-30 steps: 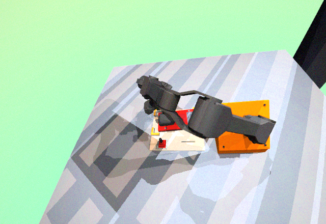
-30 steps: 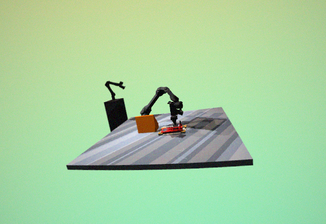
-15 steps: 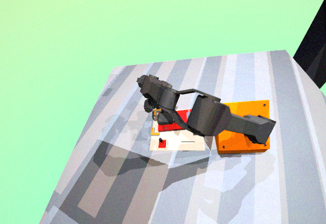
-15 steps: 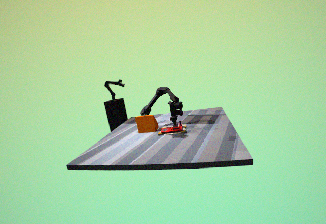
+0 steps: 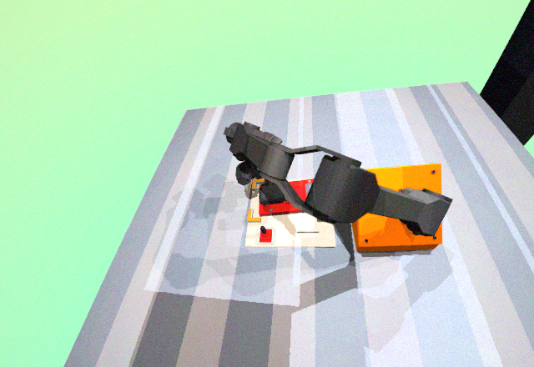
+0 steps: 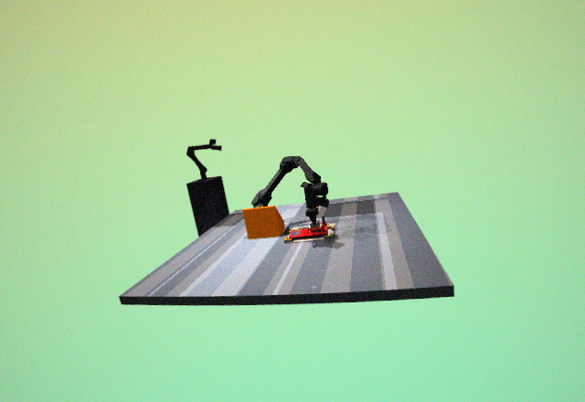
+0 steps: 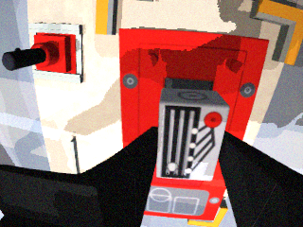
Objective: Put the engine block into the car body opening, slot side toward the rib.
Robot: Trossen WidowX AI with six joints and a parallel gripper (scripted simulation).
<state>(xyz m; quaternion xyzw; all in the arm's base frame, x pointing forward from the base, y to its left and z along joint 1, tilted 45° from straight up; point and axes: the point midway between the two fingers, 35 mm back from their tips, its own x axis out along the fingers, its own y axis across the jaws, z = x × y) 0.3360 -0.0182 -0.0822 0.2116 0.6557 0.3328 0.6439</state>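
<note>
Now: gripper tip 1 cm above the grey engine block.
</note>
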